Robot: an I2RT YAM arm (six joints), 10 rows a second.
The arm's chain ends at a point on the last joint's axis. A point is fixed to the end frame.
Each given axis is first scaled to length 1.
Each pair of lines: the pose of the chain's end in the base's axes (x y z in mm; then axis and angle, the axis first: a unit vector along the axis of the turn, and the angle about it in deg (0 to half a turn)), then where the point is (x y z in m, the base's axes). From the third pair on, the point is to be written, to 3 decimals.
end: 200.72, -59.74, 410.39, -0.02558, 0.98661, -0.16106, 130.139
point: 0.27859 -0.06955 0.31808
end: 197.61, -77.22, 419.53, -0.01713, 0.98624, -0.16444, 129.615
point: 0.27640 -0.08809 0.32813
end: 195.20, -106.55, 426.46, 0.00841, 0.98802, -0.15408, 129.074
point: 0.275 -0.117 0.336
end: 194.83, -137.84, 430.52, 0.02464, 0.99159, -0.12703, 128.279
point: 0.276 -0.143 0.341
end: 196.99, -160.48, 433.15, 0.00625, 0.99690, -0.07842, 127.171
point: 0.279 -0.154 0.344
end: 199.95, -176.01, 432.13, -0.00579, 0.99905, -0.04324, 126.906
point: 0.282 -0.162 0.344
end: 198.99, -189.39, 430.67, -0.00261, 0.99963, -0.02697, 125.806
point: 0.282 -0.172 0.345
